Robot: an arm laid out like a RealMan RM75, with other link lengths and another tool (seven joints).
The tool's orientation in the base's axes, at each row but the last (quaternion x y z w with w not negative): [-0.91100 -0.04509 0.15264 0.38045]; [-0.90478 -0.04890 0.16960 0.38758]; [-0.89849 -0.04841 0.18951 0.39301]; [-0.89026 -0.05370 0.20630 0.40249]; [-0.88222 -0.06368 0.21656 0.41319]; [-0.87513 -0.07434 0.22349 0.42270]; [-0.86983 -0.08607 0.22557 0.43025]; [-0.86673 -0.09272 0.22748 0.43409]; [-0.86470 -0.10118 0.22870 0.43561]
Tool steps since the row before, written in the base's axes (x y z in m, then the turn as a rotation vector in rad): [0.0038 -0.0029 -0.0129 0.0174 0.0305 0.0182]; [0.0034 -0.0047 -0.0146 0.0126 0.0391 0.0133]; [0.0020 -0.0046 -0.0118 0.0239 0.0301 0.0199]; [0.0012 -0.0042 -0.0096 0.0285 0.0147 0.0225]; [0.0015 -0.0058 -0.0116 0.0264 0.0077 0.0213]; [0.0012 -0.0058 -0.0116 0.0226 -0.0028 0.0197]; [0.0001 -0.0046 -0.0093 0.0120 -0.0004 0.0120]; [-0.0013 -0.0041 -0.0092 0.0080 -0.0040 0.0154]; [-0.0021 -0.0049 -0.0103 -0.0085 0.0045 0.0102]
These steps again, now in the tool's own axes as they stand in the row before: [0.0062 0.0110 0.0054 0.0181 -0.0350 0.0032]; [0.0061 0.0136 0.0050 0.0168 -0.0373 0.0139]; [0.0043 0.0116 0.0034 0.0232 -0.0366 -0.0007]; [0.0031 0.0098 0.0023 0.0225 -0.0285 -0.0148]; [0.0035 0.0124 0.0018 0.0189 -0.0229 -0.0181]; [0.0030 0.0126 0.0017 0.0127 -0.0148 -0.0229]; [0.0015 0.0101 0.0016 0.0066 -0.0097 -0.0122]; [0.0003 0.0098 0.0025 0.0008 -0.0101 -0.0146]; [-0.0005 0.0112 0.0029 -0.0089 -0.0106 0.0020]
